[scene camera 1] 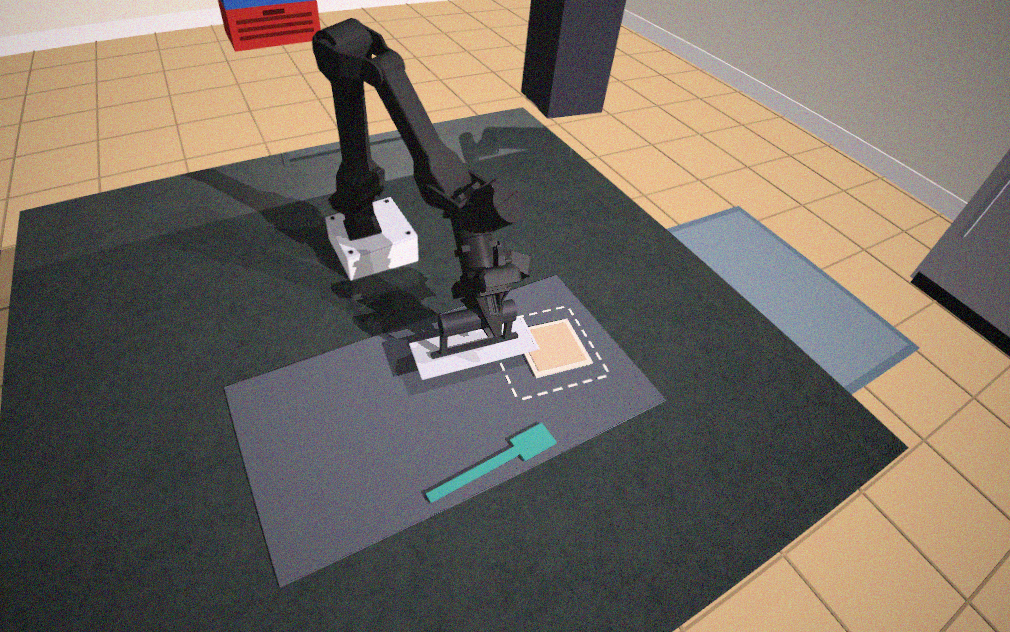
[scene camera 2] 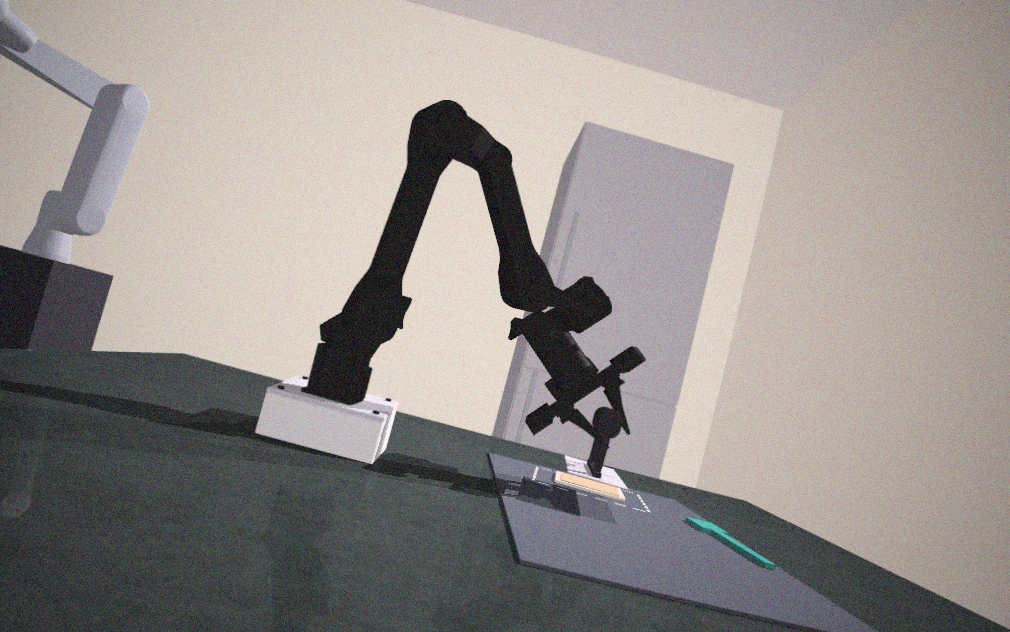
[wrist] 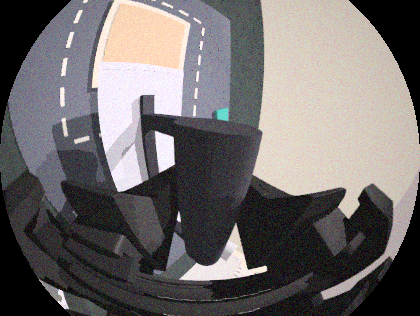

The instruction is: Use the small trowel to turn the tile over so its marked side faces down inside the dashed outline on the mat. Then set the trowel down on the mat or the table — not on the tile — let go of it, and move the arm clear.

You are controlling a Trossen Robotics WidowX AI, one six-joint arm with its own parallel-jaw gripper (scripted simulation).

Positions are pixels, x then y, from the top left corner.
Labels:
my gripper: holds a trowel (scene camera 1: 462, 344)

